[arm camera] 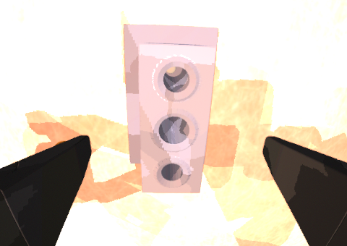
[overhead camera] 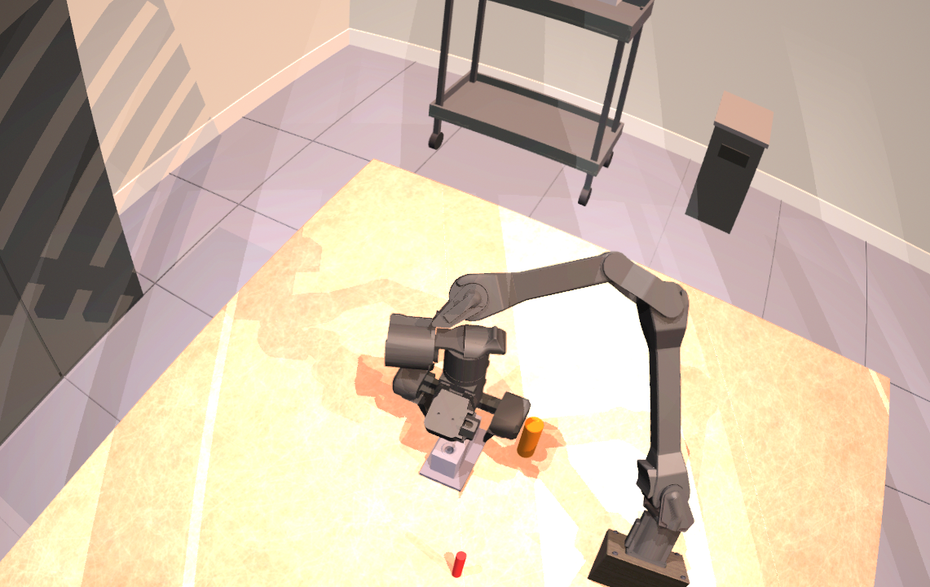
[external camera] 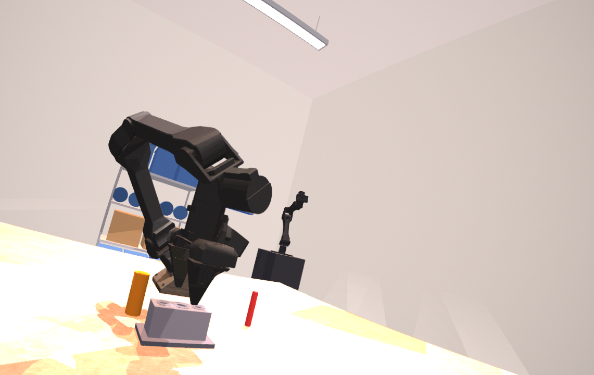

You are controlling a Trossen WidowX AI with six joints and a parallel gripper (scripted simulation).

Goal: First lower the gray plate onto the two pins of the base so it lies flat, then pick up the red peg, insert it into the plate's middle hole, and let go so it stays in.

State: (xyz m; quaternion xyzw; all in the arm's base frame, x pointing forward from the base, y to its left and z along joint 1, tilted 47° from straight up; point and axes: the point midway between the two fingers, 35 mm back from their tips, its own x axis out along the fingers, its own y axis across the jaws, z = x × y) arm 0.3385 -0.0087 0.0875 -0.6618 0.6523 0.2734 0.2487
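My gripper tip is 3 cm above the gray plate. From my gripper tip the other things lie so: base (7 cm below); then red peg (10 cm behind, 19 cm to the left, 4 cm below); then orange cylinder (10 cm behind, 6 cm to the right, 4 cm below).
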